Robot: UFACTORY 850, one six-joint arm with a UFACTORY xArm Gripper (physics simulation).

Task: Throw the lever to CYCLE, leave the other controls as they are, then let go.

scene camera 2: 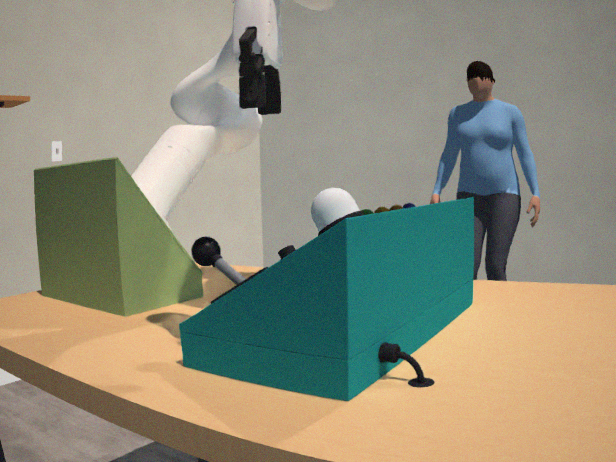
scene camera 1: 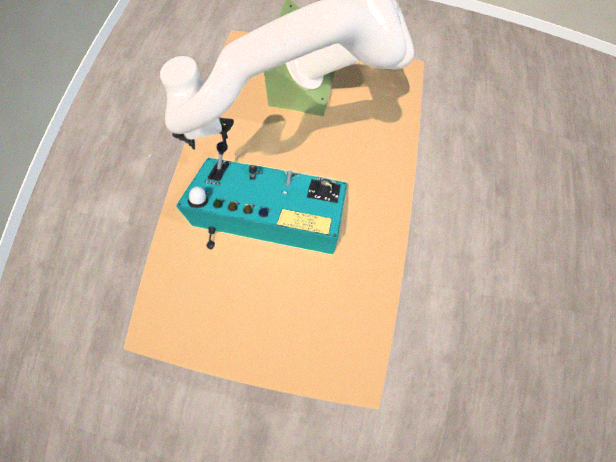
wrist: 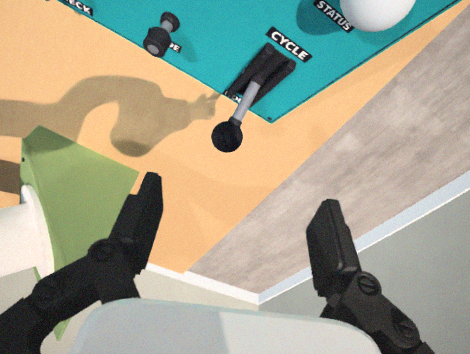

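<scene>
The lever [scene camera 1: 222,147] [scene camera 2: 206,251] [wrist: 227,136] has a black ball on a grey rod, rising from a black slotted mount on the sloped teal console [scene camera 1: 270,190] [scene camera 2: 280,320] [wrist: 215,55]. In the wrist view it leans away from the CYCLE label [wrist: 289,45], towards the slot's other end, where another label is mostly hidden. My gripper [scene camera 1: 208,141] [scene camera 2: 260,109] [wrist: 240,203] is open and empty. It hangs above the lever; in the wrist view the ball shows beyond the gap between the fingertips, not between the fingers.
A small black-capped control [scene camera 1: 253,172] [wrist: 161,37] is beside the lever. A grey toggle [scene camera 1: 289,178] and a rotary selector [scene camera 1: 326,186] are farther along. A white dome [scene camera 1: 197,196] [scene camera 2: 334,209] [wrist: 377,10] and coloured buttons line the console's high side. The green arm base [scene camera 2: 80,240] stands nearby.
</scene>
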